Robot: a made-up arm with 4 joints.
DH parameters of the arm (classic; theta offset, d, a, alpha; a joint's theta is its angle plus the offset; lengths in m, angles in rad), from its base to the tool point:
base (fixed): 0 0.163 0 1.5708
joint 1: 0 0.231 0.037 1.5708
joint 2: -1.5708 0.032 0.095 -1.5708
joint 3: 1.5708 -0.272 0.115 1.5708
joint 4: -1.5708 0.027 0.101 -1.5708
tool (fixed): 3.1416 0.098 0 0
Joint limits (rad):
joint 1: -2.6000..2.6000
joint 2: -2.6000..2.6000
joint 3: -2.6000..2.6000
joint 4: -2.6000..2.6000
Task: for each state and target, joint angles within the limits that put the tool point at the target. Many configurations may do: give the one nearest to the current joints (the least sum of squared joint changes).
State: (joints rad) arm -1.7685 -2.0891 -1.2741 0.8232
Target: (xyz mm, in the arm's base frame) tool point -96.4 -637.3 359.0
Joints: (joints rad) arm -1.5530 -1.8288 -1.7125 0.3525
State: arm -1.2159 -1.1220 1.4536 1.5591
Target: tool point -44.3 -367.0 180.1
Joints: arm -1.2107 -0.6641 1.7620 2.0641
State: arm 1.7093 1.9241 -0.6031 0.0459
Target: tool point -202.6 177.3 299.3
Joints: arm 2.0037 1.4350 -0.5559 -0.0889
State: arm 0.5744 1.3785 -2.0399 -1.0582
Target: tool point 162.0 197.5 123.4
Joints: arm 0.4100 1.4260 -2.1155 -0.9605
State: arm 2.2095 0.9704 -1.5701 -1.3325
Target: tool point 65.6 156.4 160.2
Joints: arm 2.0633 1.0867 -1.4530 -1.5127
